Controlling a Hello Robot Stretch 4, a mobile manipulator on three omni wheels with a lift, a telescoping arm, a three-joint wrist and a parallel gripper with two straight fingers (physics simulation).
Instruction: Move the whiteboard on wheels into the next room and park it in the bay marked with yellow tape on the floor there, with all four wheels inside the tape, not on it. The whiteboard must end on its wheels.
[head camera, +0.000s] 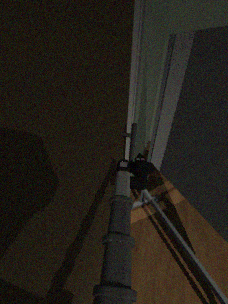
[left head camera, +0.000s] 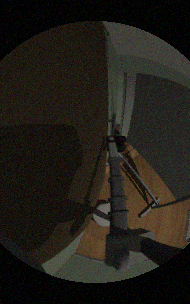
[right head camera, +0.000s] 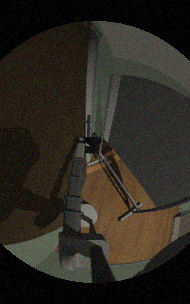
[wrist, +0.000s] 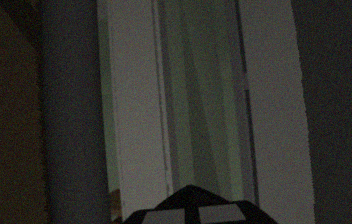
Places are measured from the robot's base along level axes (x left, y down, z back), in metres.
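Pixels of known places: gripper, fingertip midpoint: (head camera: 139, 154) (left head camera: 116, 131) (right head camera: 93, 132) (wrist: 191, 201); robot's base at its link origin: (left head camera: 105, 213) (right head camera: 84, 214).
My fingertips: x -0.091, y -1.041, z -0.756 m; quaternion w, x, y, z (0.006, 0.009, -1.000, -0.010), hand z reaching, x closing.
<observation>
Ahead of a thing's pixels: the offset from my fingertips to its top centre. "*": to the spot under its first point.
The whiteboard (head camera: 200, 125) (left head camera: 160, 130) (right head camera: 150, 140) stands at the right, mostly in dark shadow with a paler strip along its left edge. In the wrist view the whiteboard (wrist: 330, 100) fills the right side. Its long grey lower bar @[* dx -0.438, dy +0.718, dz +0.186 m] (head camera: 185, 244) (left head camera: 140, 179) (right head camera: 120, 183) runs low over the wood floor to a cross foot @[dx -0.742, dy +0.968, dz +0.763 m] (left head camera: 149, 209) (right head camera: 130, 212). The wheels are too small and dark to make out. My gripper (head camera: 140, 156) (wrist: 191, 201) is shut and empty, left of the whiteboard and apart from it. The yellow tape does not show.
A large brown door panel (head camera: 60, 75) (left head camera: 50, 75) (right head camera: 45, 75) stands close along the arm's left. Its upright grey handle @[* dx +0.047, dy -0.167, dz +0.076 m] (head camera: 134, 135) (wrist: 70, 110) is left of the gripper. A pale door frame (wrist: 135, 100) stands beyond. A white round object (left head camera: 101, 214) (right head camera: 89, 214) is low beside the arm.
</observation>
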